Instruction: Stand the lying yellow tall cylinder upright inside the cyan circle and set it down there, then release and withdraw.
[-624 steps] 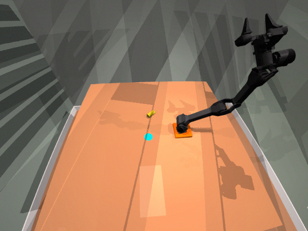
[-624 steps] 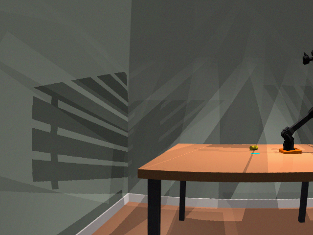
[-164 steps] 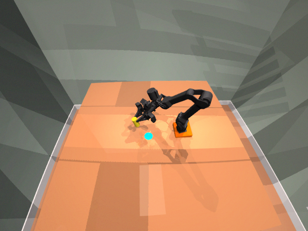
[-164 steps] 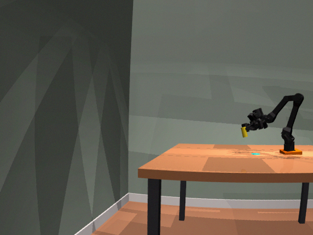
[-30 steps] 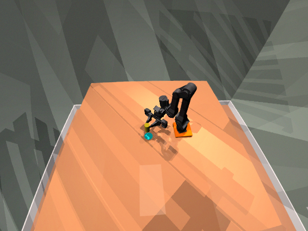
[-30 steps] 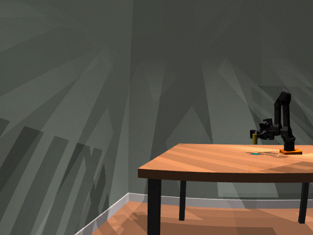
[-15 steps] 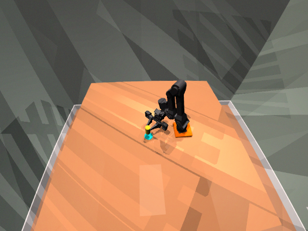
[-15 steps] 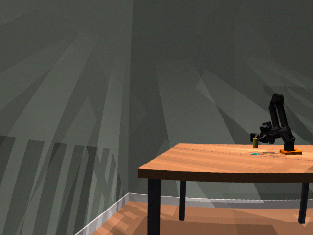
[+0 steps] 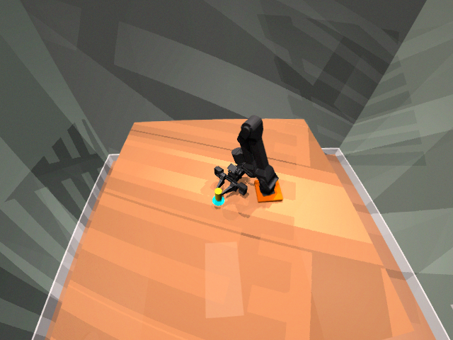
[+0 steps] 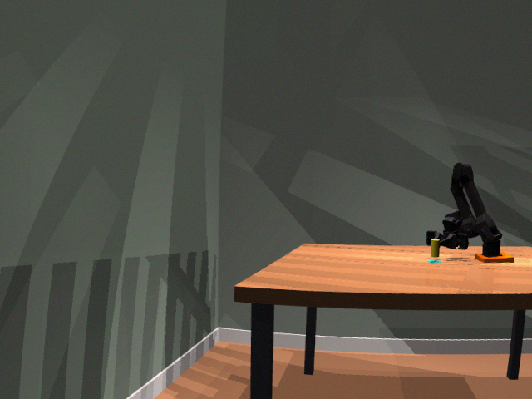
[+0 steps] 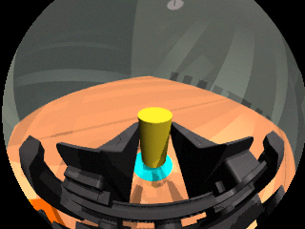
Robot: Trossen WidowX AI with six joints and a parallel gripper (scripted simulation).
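Right now the cyan circle is 70 mm below my gripper tip. The rest, counted from my gripper tip: yellow tall cylinder (20 mm below).
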